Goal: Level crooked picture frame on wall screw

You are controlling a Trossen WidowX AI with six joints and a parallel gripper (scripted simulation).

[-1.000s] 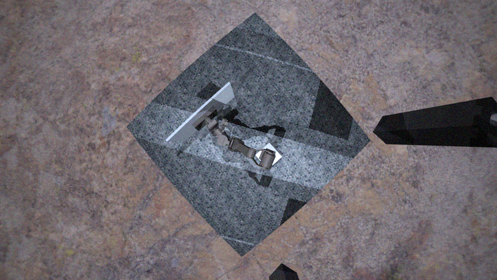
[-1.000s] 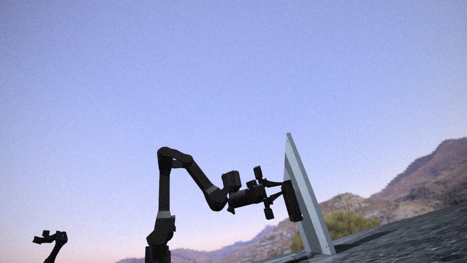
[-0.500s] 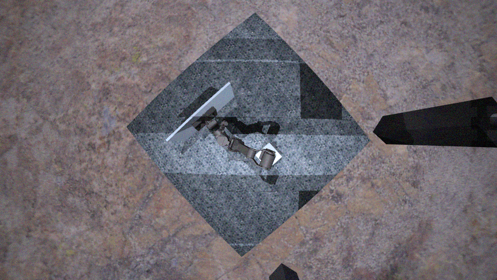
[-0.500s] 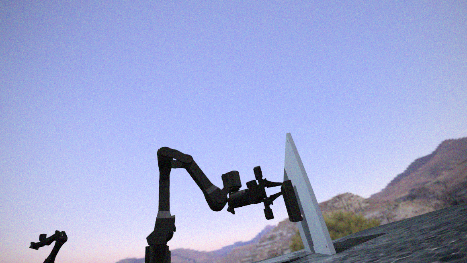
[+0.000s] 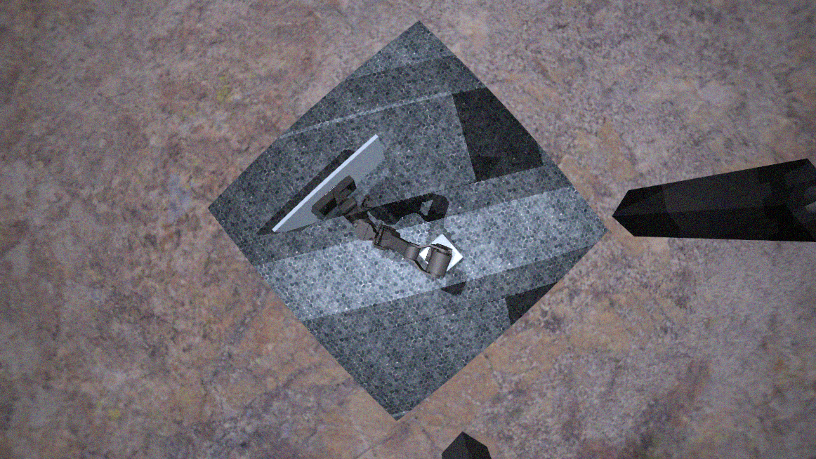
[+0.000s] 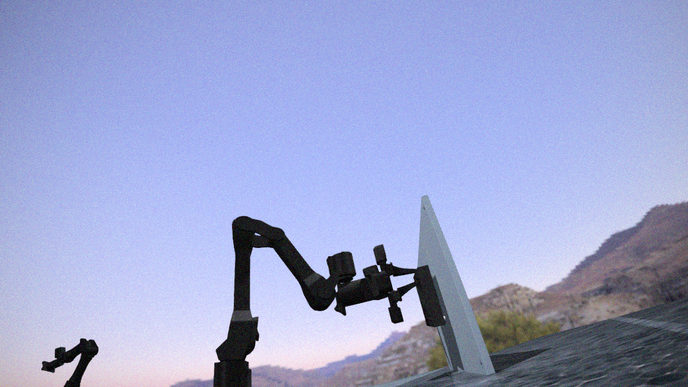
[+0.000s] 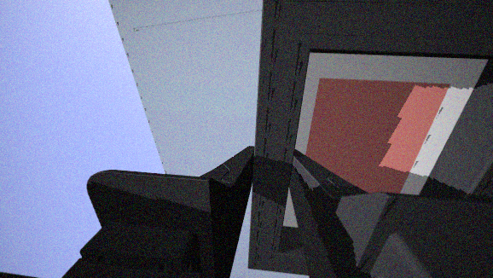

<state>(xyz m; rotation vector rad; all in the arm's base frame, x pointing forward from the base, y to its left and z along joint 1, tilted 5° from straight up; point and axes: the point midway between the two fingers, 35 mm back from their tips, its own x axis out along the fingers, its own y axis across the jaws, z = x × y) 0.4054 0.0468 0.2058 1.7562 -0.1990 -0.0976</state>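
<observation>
Now: gripper tip 50 mm above the picture frame and 10 mm to the right of it. From my gripper tip the other things lie so: wall panel: 70 mm below, 20 mm ahead.
</observation>
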